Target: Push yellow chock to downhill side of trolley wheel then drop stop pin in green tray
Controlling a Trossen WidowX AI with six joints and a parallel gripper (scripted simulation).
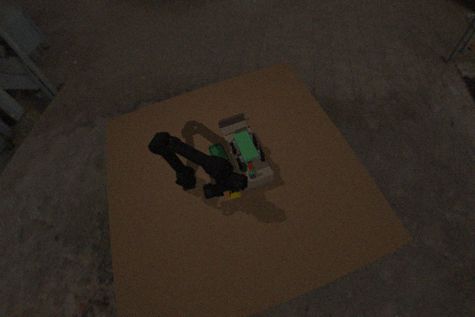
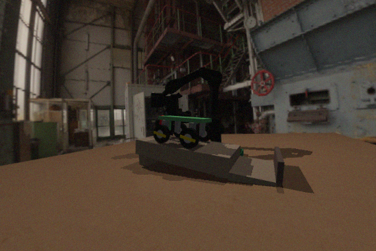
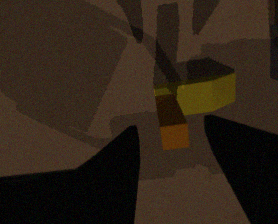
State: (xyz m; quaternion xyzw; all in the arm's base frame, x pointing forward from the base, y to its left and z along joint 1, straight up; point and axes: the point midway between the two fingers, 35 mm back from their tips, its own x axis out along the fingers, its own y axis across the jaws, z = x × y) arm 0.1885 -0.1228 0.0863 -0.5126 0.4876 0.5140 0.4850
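My gripper tip is now 30 mm above the yellow chock and 20 mm short of it. Also, from my gripper tip: red-headed stop pin (130 mm ahead, 80 mm above, 50 mm to the left); green-decked trolley (170 mm to the left, 130 mm ahead, 60 mm above); ramp (170 mm to the left, 130 mm ahead, 10 mm below).
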